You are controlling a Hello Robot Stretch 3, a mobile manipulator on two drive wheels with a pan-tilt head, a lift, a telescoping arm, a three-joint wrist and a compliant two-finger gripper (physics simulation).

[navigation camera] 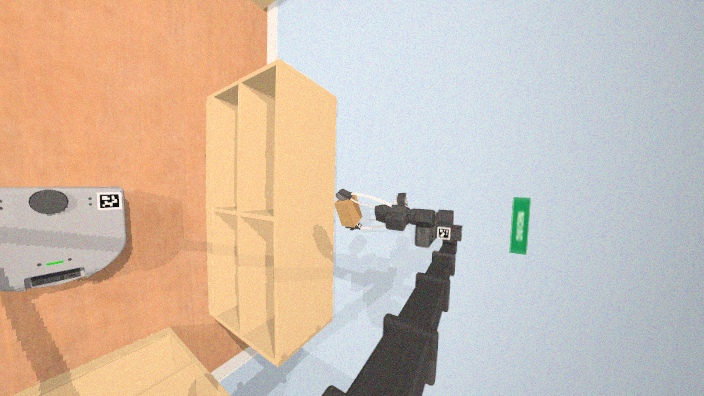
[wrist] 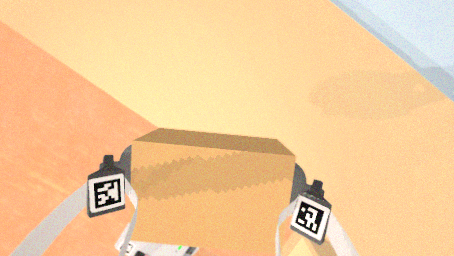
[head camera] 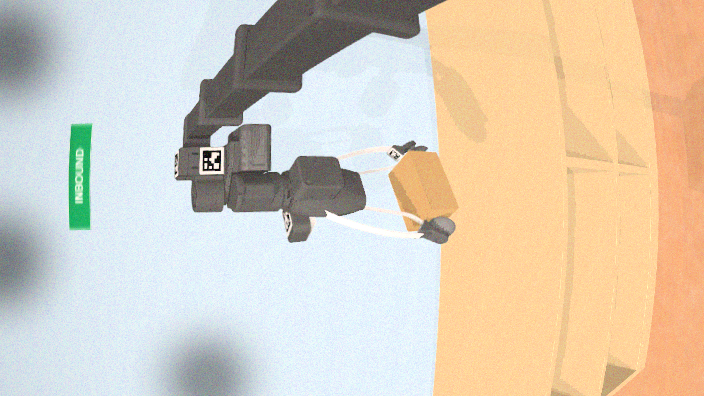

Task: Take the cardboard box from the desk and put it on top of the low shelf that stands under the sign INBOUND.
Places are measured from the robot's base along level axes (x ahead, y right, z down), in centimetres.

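Where they show: gripper, fingertip midpoint: (navigation camera: 341, 209) (head camera: 439, 190); robot's base, origin of the base link: (navigation camera: 50, 200).
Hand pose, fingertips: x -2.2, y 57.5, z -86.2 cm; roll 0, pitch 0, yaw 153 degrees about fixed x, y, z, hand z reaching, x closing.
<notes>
Things, the pixels of their centre, and the offset from my fingertips. Level surfaces: height alone.
- orange-brown cardboard box, body centre: (head camera: 423, 191) (navigation camera: 348, 210) dx +0.0, dy +0.1, dz -2.9 cm
- green INBOUND sign, body centre: (head camera: 79, 176) (navigation camera: 519, 225) dx -5.2, dy +34.0, dz -53.8 cm
- orange floor, its level: dz +86.2 cm
The orange-brown cardboard box (head camera: 422, 185) (navigation camera: 348, 212) (wrist: 212, 210) is held between the two fingertips of my gripper (head camera: 424, 189) (navigation camera: 350, 210) (wrist: 213, 171), which is shut on it. The box is in the air, turned at an angle in the head view. The low, light wooden shelf (head camera: 500, 275) (navigation camera: 305, 175) (wrist: 225, 75) stands against the wall below; a shadow lies on its top, apart from the box. The green INBOUND sign (head camera: 80, 175) (navigation camera: 520, 225) is on the wall above the shelf. The desk does not show.
My telescoping arm (head camera: 280, 50) (navigation camera: 410, 340) reaches in along the pale blue wall (head camera: 300, 325) (navigation camera: 450, 100). My grey base (navigation camera: 105, 240) stands on the orange floor (navigation camera: 125, 100) in front of the shelf. Another light wooden piece of furniture (navigation camera: 125, 365) stands at the lower left of the navigation view.
</notes>
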